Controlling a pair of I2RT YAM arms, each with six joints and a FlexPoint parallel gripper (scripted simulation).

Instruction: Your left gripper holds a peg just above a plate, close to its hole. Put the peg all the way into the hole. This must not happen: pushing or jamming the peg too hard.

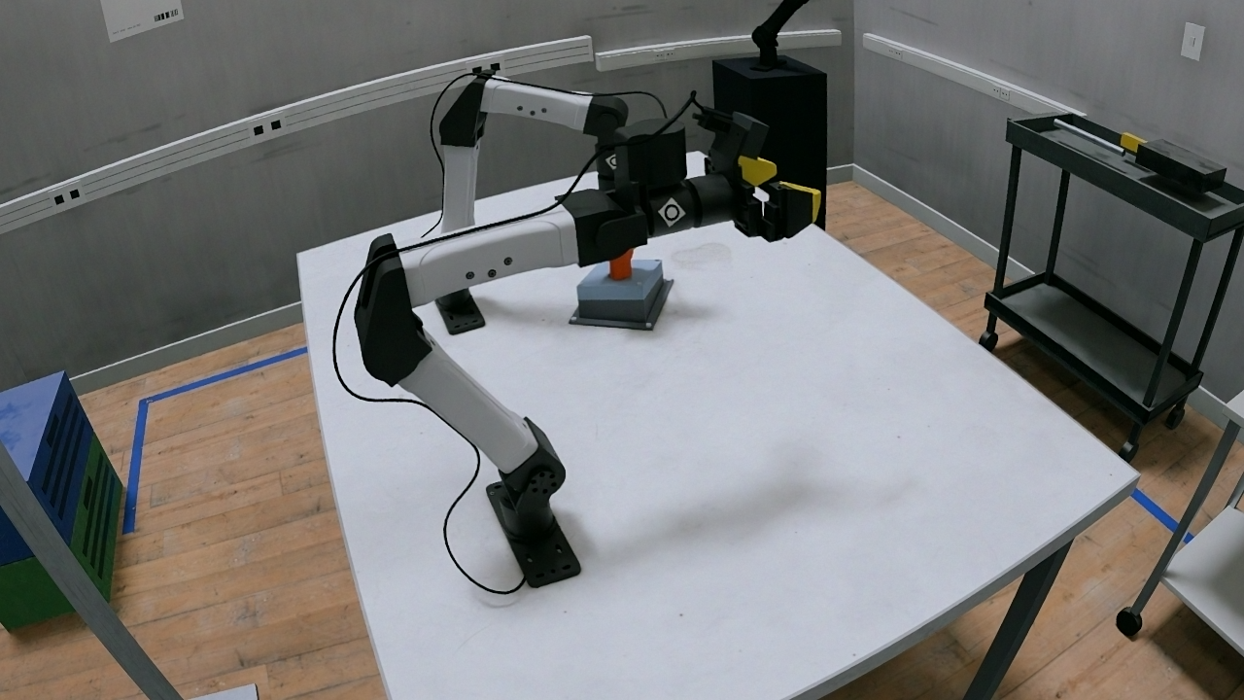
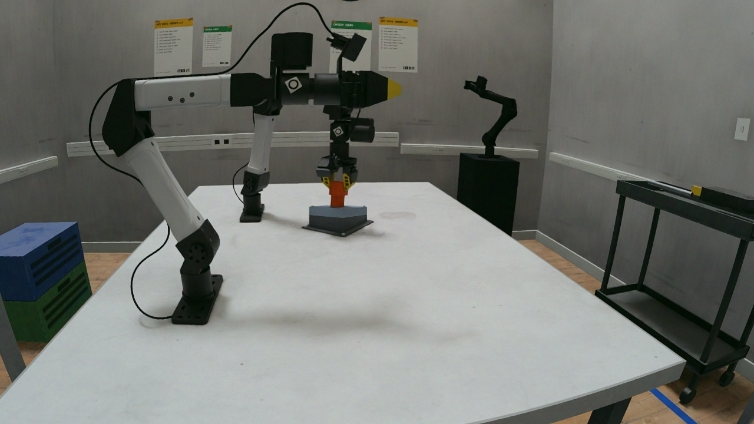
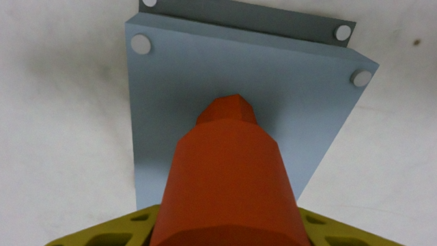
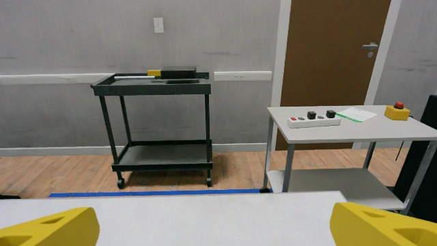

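Now: left hand 8 cm above the blue-grey plate and 1 cm to the right of it. From my left hand the other things lie so: orange peg 2 cm below; dark base 9 cm below, 1 cm to the left.
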